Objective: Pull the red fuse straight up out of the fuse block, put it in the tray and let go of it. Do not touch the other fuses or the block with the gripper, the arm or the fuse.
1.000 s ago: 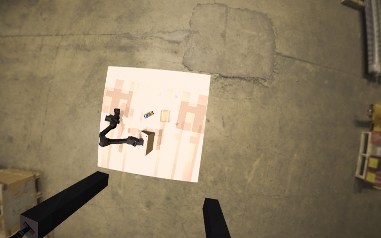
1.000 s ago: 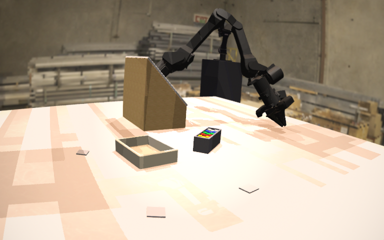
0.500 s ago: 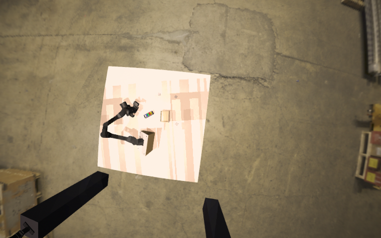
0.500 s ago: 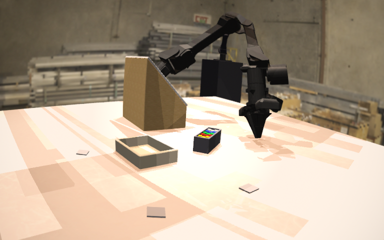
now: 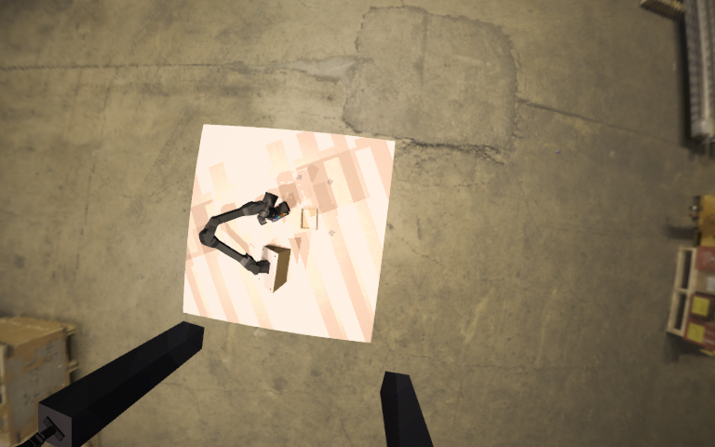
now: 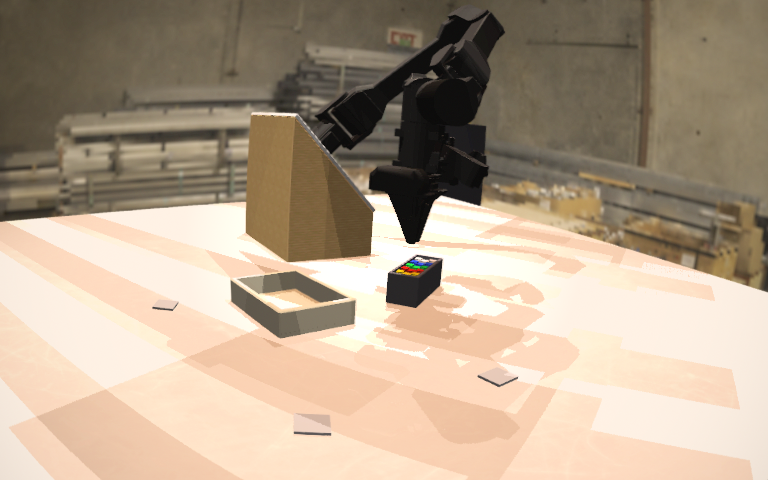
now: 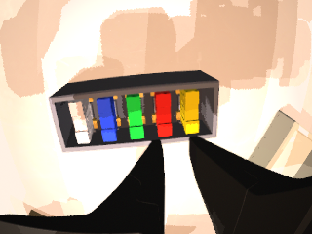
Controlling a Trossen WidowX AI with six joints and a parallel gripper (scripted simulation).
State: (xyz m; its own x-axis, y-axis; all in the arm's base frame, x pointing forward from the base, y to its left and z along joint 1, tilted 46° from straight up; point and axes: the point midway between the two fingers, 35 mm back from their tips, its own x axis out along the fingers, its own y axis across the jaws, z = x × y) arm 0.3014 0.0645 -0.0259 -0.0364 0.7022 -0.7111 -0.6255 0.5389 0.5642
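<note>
The red fuse lies 50 mm below my gripper tip. The rest, counted from my gripper tip: tray 170 mm to the right, 70 mm below, 10 mm ahead.
</note>
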